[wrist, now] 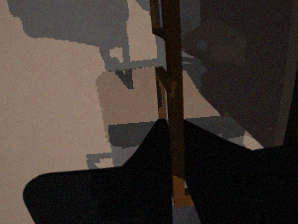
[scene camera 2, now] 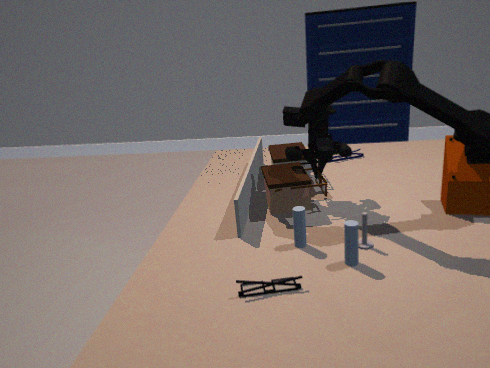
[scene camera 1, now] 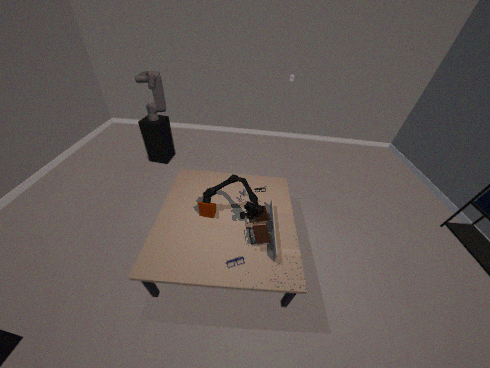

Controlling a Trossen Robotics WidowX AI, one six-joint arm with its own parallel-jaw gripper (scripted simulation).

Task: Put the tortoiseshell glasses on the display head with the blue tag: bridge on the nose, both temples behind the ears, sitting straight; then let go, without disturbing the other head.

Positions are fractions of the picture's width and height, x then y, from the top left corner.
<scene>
In view: the gripper (scene camera 2: 0.65, 0.49), a grey upright panel (scene camera 2: 0.49, 0.55) and a brown-topped display head (scene camera 2: 0.58, 0.48).
The gripper shows as well in the wrist view (wrist: 0.57, 0.56). The brown-topped display head also shows in the wrist view (wrist: 0.82, 0.24).
</scene>
